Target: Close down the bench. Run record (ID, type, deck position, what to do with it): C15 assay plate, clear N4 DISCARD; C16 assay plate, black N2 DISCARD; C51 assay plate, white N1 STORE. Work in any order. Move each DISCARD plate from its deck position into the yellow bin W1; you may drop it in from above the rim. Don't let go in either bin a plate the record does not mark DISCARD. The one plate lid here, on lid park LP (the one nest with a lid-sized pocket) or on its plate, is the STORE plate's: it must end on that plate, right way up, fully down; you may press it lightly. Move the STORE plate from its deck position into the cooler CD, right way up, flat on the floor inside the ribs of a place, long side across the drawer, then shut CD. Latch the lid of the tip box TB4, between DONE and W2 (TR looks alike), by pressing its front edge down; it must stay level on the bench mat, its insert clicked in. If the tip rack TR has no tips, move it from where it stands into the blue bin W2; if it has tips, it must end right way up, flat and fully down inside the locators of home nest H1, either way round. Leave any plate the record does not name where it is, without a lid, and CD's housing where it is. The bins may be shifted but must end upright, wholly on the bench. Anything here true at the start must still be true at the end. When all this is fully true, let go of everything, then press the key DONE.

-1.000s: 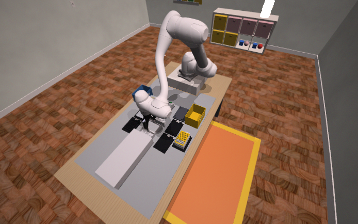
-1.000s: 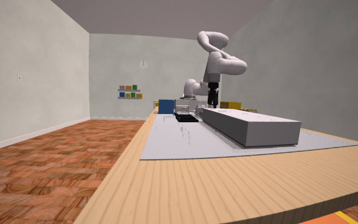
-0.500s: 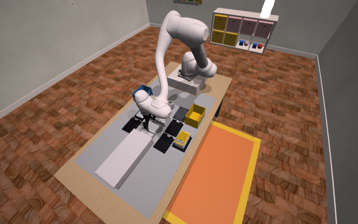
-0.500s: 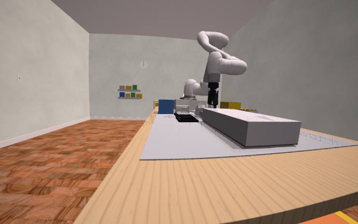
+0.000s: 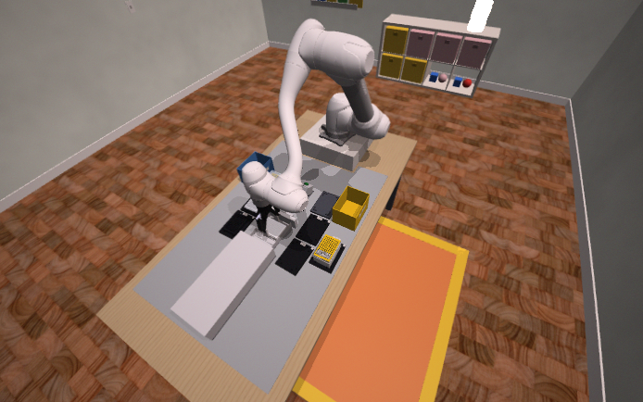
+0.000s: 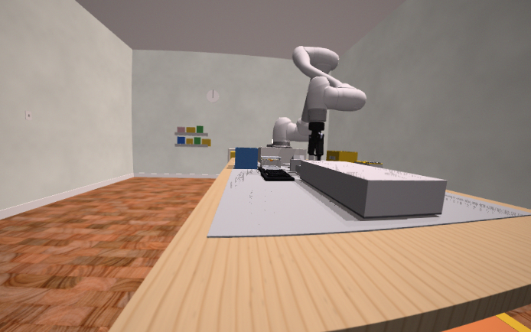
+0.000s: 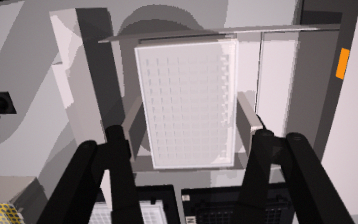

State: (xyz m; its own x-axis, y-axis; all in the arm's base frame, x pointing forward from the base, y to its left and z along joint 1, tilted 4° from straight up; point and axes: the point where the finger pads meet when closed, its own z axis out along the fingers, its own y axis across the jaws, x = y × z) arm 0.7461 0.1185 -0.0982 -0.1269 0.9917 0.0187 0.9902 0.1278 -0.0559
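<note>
Now: the cooler drawer 4 cm ahead of my hand and 3 cm below it. Also, from my hand: plate lid (2 cm below); cooler CD (18 cm ahead, 2 cm to the left, 3 cm below); white plate (2 cm below).
</note>
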